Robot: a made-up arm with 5 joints.
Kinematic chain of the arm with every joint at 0, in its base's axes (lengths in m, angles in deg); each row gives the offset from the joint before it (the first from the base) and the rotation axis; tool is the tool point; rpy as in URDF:
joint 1: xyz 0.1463 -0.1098 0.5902 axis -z
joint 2: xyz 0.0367 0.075 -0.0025 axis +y
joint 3: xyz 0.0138 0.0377 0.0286 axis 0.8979 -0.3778 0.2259
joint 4: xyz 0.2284 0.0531 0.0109 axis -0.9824 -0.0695 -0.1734
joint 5: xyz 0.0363 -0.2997 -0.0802 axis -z
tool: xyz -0.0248 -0.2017 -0.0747 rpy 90.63 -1 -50.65
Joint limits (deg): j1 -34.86..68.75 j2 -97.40..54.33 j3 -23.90..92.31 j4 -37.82..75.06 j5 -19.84..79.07
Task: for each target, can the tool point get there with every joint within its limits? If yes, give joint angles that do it. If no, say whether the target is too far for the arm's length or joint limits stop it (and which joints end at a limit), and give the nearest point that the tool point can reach.
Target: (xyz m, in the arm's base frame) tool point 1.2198 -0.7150 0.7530
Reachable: no: too far | nearest point 0.7572 -0.4346 0.6756 | short by 0.546 m
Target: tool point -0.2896 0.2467 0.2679
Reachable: no: joint limits stop it (at a limit: joint 1, joint 2, joint 4) | nearest point -0.0224 0.1969 0.2581 | short by 0.272 m
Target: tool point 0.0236 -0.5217 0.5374
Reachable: yes | joints 56.06 -24.67 -10.15 -10.28 12.06
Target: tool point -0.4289 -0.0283 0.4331
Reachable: no: joint limits stop it (at a limit: joint 2, joint 4) | nearest point -0.2690 -0.0509 0.6048 | short by 0.236 m
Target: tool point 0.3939 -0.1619 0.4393
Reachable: yes | joints -16.04 -9.69 81.35 45.95 59.97
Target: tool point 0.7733 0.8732 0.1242
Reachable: no: too far | nearest point 0.4950 0.4369 0.3394 | short by 0.560 m
